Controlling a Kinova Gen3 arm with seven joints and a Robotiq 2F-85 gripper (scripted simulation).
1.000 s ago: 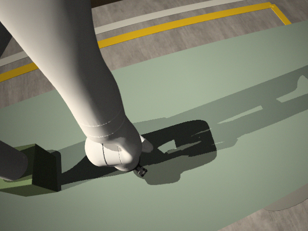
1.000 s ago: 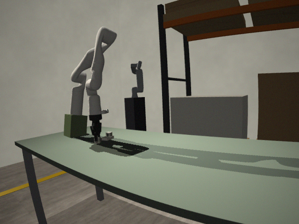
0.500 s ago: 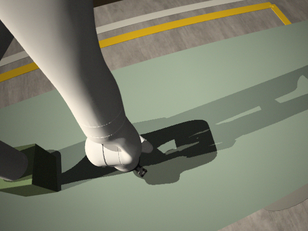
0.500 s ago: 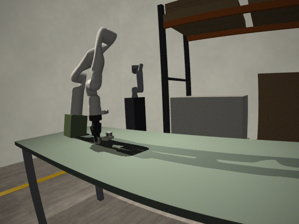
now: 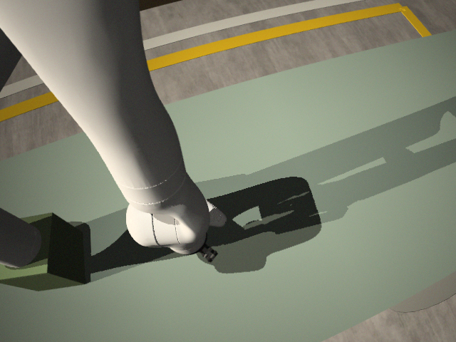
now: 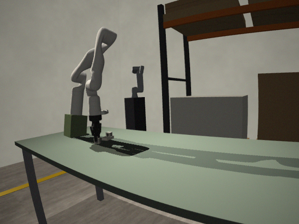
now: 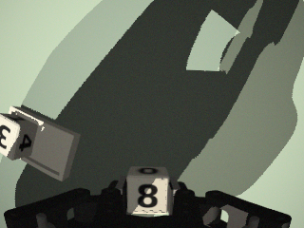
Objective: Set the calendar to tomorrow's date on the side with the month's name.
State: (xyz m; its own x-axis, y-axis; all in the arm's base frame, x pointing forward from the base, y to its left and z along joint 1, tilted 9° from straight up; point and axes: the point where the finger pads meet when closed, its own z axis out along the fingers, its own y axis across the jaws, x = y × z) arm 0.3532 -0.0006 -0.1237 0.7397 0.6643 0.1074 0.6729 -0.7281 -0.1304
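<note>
Now: hand 10 mm above the white cube. Also, from my hand: white tray (100 mm to the left, 50 mm behind, 20 mm below).
</note>
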